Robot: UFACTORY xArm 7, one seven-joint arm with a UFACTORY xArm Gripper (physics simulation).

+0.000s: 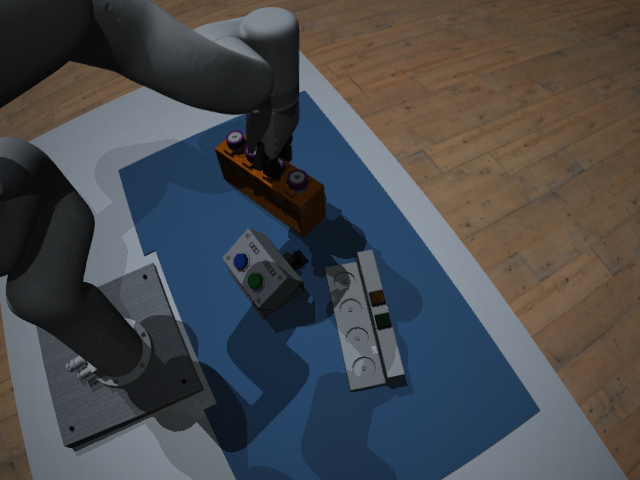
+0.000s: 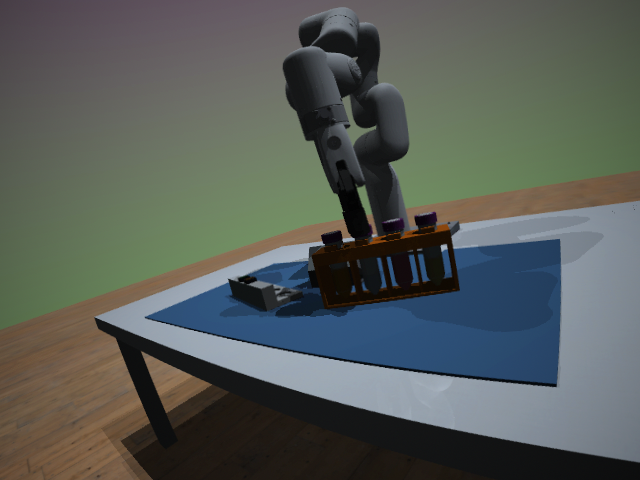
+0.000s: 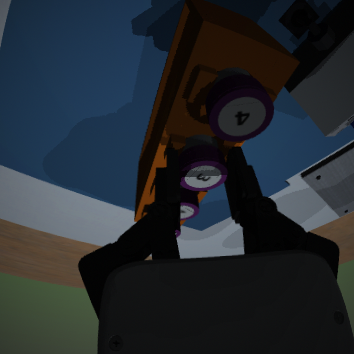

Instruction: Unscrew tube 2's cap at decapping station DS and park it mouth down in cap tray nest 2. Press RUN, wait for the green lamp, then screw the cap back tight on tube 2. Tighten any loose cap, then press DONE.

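Frame: origin at the arm's base, x ahead, y left, z up, level; metres.
Where they show: gripper, fingertip midpoint: (image 1: pixel 277 167) (image 2: pixel 359 233) (image 3: pixel 201 161); arm's base, link origin: (image 1: pixel 119 352).
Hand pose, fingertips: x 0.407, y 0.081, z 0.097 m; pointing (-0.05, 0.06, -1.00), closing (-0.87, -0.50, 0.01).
Observation:
Things, the pixels of their top centre, and the offset from my fingertips. "spot": a spot on its surface instead. Level surfaces: height alone.
- orange rack, top centre: (image 3: pixel 187 177) (image 2: pixel 378 234) (image 1: pixel 265 162) dx -0.008, dy +0.029, dz -0.008 m
- blue mat, surface height: dz -0.111 m
- cap numbered 3, top centre: (image 3: pixel 202 177) dx -0.002, dy +0.004, dz +0.010 m
- Tube 2's cap, top centre: (image 3: pixel 179 211) (image 2: pixel 392 220) dx -0.014, dy +0.055, dz +0.010 m
- Cap 4, top centre: (image 3: pixel 241 117) (image 1: pixel 297 177) (image 2: pixel 330 232) dx +0.009, dy -0.047, dz +0.010 m
- cap 1, top centre: (image 2: pixel 424 214) (image 1: pixel 234 136) dx -0.025, dy +0.105, dz +0.010 m
- grey cap tray, top centre: (image 1: pixel 362 311) (image 2: pixel 257 273) dx -0.037, dy -0.278, dz -0.058 m
- grey button box, top centre: (image 1: pixel 258 257) dx -0.119, dy -0.114, dz -0.027 m
- blue button, top centre: (image 1: pixel 240 258) dx -0.141, dy -0.092, dz -0.037 m
- green button, top centre: (image 1: pixel 254 277) dx -0.141, dy -0.137, dz -0.037 m
- small black block, surface spot: (image 1: pixel 296 259) spot: dx -0.053, dy -0.117, dz -0.102 m
- strip with an amber lamp, surface spot: (image 1: pixel 377 297) spot: dx -0.004, dy -0.274, dz -0.058 m
- green lamp, top centre: (image 1: pixel 383 319) dx -0.021, dy -0.308, dz -0.058 m
An orange rack (image 1: pixel 290 202) (image 2: pixel 413 239) (image 3: pixel 225 38) stands on the blue mat (image 1: pixel 413 381) and holds tubes with purple caps. My gripper (image 1: pixel 270 164) (image 2: pixel 360 232) (image 3: pixel 201 161) reaches down onto the rack and is shut on the cap numbered 3 (image 3: pixel 204 177). Tube 2's cap (image 1: pixel 250 152) (image 2: pixel 392 225) (image 3: pixel 187 211) sits just beside the fingers, untouched. Cap 4 (image 1: pixel 297 178) (image 2: pixel 331 236) (image 3: pixel 241 117) and cap 1 (image 1: pixel 235 138) (image 2: pixel 426 219) stand at the rack's two ends. The grey cap tray (image 1: pixel 339 333) (image 2: pixel 258 292) lies with its round nests empty.
A grey button box (image 1: pixel 270 286) with a blue button (image 1: pixel 240 261) and a green button (image 1: pixel 254 281) stands in front of the rack, with a small black block (image 1: pixel 296 259) at its side. A strip with an amber lamp (image 1: pixel 377 297) and a green lamp (image 1: pixel 383 321) runs along the tray. The arm's base plate (image 1: pixel 151 305) is at the left.

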